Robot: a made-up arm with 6 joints. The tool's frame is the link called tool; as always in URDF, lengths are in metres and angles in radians.
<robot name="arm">
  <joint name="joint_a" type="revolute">
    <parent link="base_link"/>
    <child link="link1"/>
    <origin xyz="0 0 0.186"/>
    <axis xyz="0 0 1"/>
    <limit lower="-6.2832" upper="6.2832"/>
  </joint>
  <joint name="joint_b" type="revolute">
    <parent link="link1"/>
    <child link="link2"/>
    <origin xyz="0 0.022 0"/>
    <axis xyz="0 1 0"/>
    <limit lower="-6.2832" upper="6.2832"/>
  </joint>
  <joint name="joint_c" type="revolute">
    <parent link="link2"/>
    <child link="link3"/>
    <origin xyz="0 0 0.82"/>
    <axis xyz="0 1 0"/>
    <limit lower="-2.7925" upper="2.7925"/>
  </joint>
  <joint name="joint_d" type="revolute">
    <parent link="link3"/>
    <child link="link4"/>
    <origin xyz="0 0 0.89"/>
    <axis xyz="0 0 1"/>
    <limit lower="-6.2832" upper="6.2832"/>
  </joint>
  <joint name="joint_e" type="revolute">
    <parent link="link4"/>
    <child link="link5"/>
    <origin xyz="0 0 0"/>
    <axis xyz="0 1 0"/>
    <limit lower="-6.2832" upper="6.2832"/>
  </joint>
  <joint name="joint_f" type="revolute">
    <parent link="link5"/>
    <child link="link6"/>
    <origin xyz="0 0 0.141"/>
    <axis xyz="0 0 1"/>
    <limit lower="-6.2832" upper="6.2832"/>
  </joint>
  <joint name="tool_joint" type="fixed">
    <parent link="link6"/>
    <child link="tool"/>
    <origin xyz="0 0 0"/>
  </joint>
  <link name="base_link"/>
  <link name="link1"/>
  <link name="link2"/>
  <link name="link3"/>
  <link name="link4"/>
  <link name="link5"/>
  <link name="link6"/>
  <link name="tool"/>
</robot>
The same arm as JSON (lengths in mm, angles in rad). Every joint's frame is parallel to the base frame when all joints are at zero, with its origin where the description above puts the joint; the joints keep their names.
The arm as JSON. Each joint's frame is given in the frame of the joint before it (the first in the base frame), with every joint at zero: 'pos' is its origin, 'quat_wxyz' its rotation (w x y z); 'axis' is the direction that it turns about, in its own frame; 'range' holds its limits. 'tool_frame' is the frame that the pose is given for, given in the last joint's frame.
{
  "length_unit": "mm",
  "angle_unit": "rad",
  "joints": [
    {
      "joint": "joint_a",
      "pos": [
        0.0,
        0.0,
        186.0
      ],
      "quat_wxyz": [
        1.0,
        0.0,
        0.0,
        0.0
      ],
      "axis": [
        0.0,
        0.0,
        1.0
      ],
      "range": [
        -6.2832,
        6.2832
      ]
    },
    {
      "joint": "joint_b",
      "pos": [
        0.0,
        22.0,
        0.0
      ],
      "quat_wxyz": [
        1.0,
        0.0,
        0.0,
        0.0
      ],
      "axis": [
        0.0,
        1.0,
        0.0
      ],
      "range": [
        -6.2832,
        6.2832
      ]
    },
    {
      "joint": "joint_c",
      "pos": [
        0.0,
        0.0,
        820.0
      ],
      "quat_wxyz": [
        1.0,
        0.0,
        0.0,
        0.0
      ],
      "axis": [
        0.0,
        1.0,
        0.0
      ],
      "range": [
        -2.7925,
        2.7925
      ]
    },
    {
      "joint": "joint_d",
      "pos": [
        0.0,
        0.0,
        890.0
      ],
      "quat_wxyz": [
        1.0,
        0.0,
        0.0,
        0.0
      ],
      "axis": [
        0.0,
        0.0,
        1.0
      ],
      "range": [
        -6.2832,
        6.2832
      ]
    },
    {
      "joint": "joint_e",
      "pos": [
        0.0,
        0.0,
        0.0
      ],
      "quat_wxyz": [
        1.0,
        0.0,
        0.0,
        0.0
      ],
      "axis": [
        0.0,
        1.0,
        0.0
      ],
      "range": [
        -6.2832,
        6.2832
      ]
    },
    {
      "joint": "joint_f",
      "pos": [
        0.0,
        0.0,
        141.0
      ],
      "quat_wxyz": [
        1.0,
        0.0,
        0.0,
        0.0
      ],
      "axis": [
        0.0,
        0.0,
        1.0
      ],
      "range": [
        -6.2832,
        6.2832
      ]
    }
  ],
  "tool_frame": {
    "pos": [
      0.0,
      0.0,
      0.0
    ],
    "quat_wxyz": [
      1.0,
      0.0,
      0.0,
      0.0
    ]
  }
}

